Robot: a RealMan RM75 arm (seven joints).
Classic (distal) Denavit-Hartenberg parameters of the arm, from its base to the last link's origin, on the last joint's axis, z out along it. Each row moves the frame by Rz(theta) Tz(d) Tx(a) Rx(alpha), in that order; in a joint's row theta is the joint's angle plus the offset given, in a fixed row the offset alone. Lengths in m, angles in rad.
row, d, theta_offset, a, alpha
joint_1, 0.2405, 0, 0, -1.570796
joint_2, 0, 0, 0, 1.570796
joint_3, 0.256, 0, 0, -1.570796
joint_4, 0, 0, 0, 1.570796
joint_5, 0.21, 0, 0, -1.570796
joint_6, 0, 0, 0, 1.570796
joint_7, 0.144, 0, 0, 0
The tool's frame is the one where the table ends.
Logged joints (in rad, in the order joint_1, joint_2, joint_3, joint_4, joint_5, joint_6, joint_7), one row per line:
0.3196, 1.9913, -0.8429, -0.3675, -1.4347, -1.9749, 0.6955
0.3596, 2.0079, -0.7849, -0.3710, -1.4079, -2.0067, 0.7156
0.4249, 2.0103, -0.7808, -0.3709, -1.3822, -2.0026, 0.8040
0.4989, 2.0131, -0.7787, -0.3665, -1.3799, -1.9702, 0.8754
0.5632, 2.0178, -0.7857, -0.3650, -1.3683, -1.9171, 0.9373
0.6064, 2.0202, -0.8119, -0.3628, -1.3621, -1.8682, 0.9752
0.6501, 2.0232, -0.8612, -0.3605, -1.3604, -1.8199, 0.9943
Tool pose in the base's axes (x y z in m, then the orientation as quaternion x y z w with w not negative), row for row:
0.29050, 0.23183, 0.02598, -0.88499, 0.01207, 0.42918, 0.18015
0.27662, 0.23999, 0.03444, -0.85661, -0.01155, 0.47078, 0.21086
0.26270, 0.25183, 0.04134, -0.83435, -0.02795, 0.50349, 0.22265
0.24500, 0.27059, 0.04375, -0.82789, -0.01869, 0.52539, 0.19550
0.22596, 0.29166, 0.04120, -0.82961, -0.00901, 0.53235, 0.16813
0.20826, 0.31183, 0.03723, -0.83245, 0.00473, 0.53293, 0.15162
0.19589, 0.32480, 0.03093, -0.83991, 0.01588, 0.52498, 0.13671
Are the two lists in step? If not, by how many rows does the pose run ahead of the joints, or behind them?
The pose runs 1 row behind the joints: the pose in row i belongs to the joints in row i - 1.
